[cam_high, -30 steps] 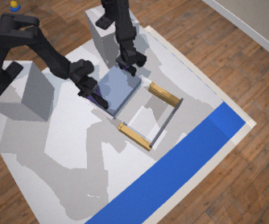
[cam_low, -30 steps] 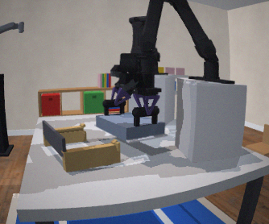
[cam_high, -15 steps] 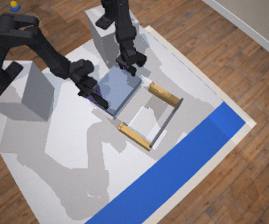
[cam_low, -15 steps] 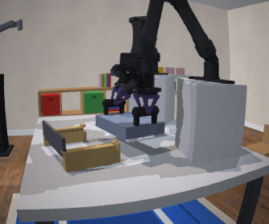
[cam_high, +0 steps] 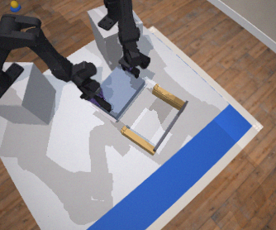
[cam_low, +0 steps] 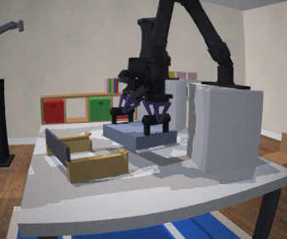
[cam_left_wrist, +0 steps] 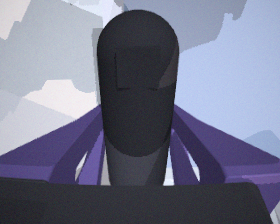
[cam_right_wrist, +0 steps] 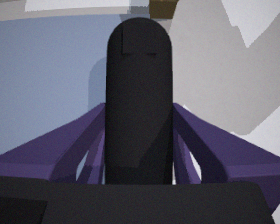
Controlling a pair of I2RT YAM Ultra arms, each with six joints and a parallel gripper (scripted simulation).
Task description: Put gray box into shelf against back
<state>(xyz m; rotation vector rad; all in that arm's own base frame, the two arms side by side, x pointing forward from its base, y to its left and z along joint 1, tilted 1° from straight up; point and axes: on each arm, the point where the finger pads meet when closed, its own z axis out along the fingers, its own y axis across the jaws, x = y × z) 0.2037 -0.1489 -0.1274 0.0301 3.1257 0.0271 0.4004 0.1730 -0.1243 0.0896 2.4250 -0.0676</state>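
Right now my left hand is 120 mm to the left of the gray box, 50 mm above it and 30 mm short of it.
My right gripper is now 120 mm to the right of the gray box, 50 mm above it and 40 mm past it.
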